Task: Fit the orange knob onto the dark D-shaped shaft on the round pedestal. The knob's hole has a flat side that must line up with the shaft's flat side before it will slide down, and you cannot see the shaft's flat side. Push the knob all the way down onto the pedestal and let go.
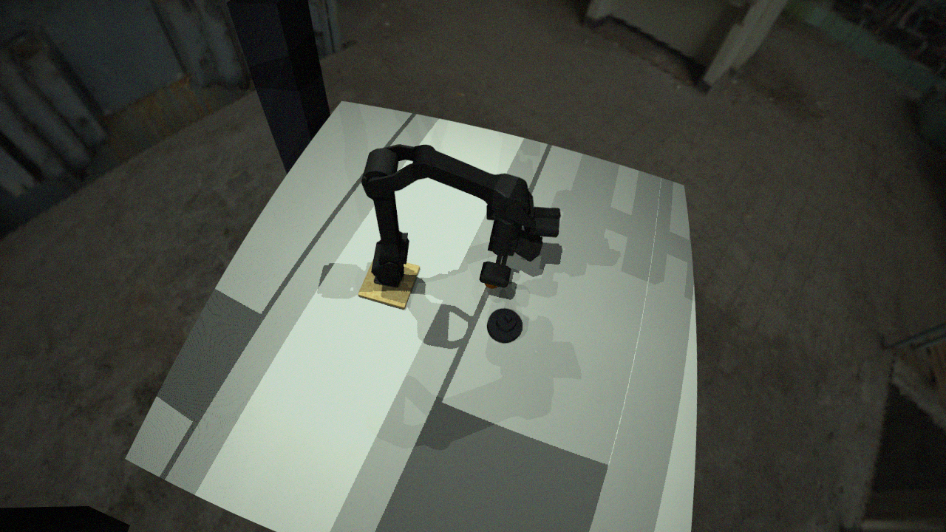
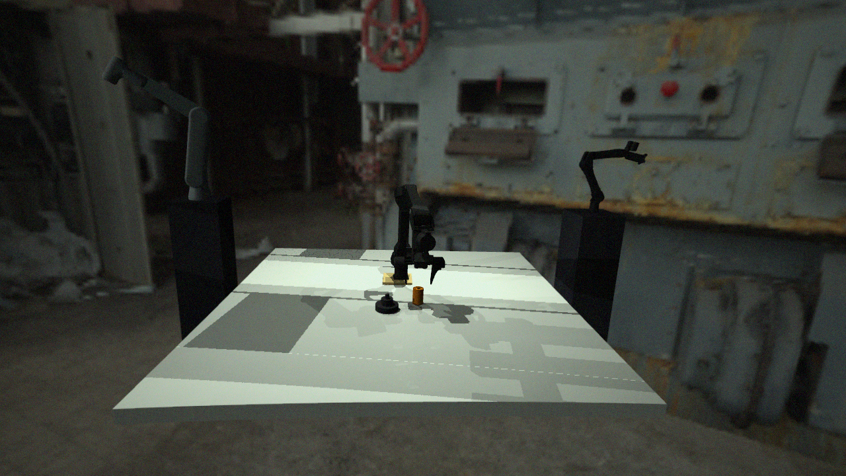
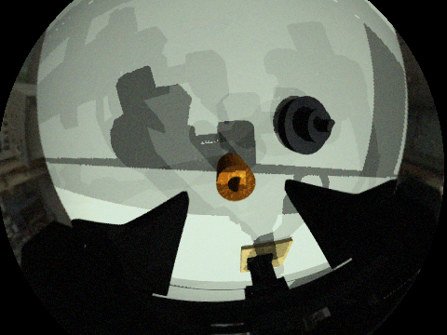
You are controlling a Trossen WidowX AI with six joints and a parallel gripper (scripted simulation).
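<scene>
Now: the orange knob 50 mm below my gripper tip. Also, from my gripper tip: round pedestal (50 mm ahead, 120 mm to the right, 50 mm below).
</scene>
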